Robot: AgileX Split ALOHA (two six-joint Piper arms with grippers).
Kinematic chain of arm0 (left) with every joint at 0, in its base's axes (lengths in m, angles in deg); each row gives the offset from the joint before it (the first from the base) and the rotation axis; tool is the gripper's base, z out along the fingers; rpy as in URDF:
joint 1: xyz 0 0 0.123 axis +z
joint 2: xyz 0 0 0 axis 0.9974 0.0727 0
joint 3: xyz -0.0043 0.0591 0.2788 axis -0.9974 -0.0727 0
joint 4: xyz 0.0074 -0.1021 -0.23 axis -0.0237 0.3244 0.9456
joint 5: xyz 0 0 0 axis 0.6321 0.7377 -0.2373
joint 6: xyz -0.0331 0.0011 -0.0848 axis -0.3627 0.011 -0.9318
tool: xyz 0 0 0 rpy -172.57 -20 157.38
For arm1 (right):
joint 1: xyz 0 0 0.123 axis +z
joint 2: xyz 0 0 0 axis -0.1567 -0.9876 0
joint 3: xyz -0.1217 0.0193 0.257 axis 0.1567 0.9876 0
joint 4: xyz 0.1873 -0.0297 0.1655 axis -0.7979 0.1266 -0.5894
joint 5: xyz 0 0 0 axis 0.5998 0.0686 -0.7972
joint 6: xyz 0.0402 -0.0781 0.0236 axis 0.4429 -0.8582 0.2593
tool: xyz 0 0 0 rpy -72.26 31.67 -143.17
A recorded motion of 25 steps. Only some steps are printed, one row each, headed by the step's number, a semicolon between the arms.
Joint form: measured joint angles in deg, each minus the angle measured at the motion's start. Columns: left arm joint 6, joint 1, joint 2, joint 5, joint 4, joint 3; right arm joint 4, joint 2, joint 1, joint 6, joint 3, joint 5.
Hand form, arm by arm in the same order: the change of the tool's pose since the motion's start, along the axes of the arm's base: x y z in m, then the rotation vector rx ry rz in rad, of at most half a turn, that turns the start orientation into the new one. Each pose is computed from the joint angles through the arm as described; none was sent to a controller.
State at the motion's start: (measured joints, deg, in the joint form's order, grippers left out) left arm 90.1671 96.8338 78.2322 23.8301 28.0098 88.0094; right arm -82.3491 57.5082 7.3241 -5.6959 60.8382 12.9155
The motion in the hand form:
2: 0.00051 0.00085 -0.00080 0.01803 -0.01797 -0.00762; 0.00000 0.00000 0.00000 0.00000 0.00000 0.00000
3: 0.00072 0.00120 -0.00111 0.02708 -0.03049 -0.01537; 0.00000 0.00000 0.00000 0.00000 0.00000 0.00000
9: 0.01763 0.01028 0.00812 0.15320 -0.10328 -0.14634; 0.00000 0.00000 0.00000 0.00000 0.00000 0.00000
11: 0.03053 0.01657 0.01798 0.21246 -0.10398 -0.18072; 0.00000 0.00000 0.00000 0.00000 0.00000 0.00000
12: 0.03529 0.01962 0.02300 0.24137 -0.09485 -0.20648; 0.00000 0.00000 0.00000 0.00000 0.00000 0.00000
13: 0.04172 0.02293 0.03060 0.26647 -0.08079 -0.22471; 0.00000 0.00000 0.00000 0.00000 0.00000 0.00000
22: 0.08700 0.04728 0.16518 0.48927 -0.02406 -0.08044; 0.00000 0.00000 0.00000 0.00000 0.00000 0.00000
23: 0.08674 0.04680 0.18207 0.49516 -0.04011 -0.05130; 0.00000 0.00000 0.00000 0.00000 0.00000 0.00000
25: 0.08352 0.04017 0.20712 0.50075 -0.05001 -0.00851; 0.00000 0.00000 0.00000 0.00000 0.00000 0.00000
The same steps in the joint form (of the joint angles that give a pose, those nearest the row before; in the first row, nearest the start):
2: 1.29 0.00 0.00 -0.81 0.00 0.00; 0.00 0.00 0.00 0.00 0.00 0.00
3: 2.23 0.00 0.00 -1.12 0.00 0.00; 0.00 0.00 0.00 0.00 0.00 0.00
9: 0.88 0.00 0.00 -2.33 -10.53 6.04; 0.00 0.00 0.00 0.00 0.00 0.00
11: -4.32 0.00 0.00 -1.93 -17.26 10.60; 0.00 0.00 0.00 0.00 0.00 0.00
12: -7.20 0.00 0.00 -1.03 -21.24 12.82; 0.00 0.00 0.00 0.00 0.00 0.00
13: -10.91 0.00 0.00 0.53 -25.25 15.67; 0.00 0.00 0.00 0.00 0.00 0.00
22: -43.38 -0.34 -7.06 13.22 -47.93 37.68; 0.00 0.00 0.00 0.00 0.00 0.00
23: -45.13 -0.44 -8.88 13.22 -48.26 37.90; 0.00 0.00 0.00 0.00 0.00 0.00
25: -48.70 -1.23 -12.12 13.22 -49.03 37.29; 0.00 0.00 0.00 0.00 0.00 0.00

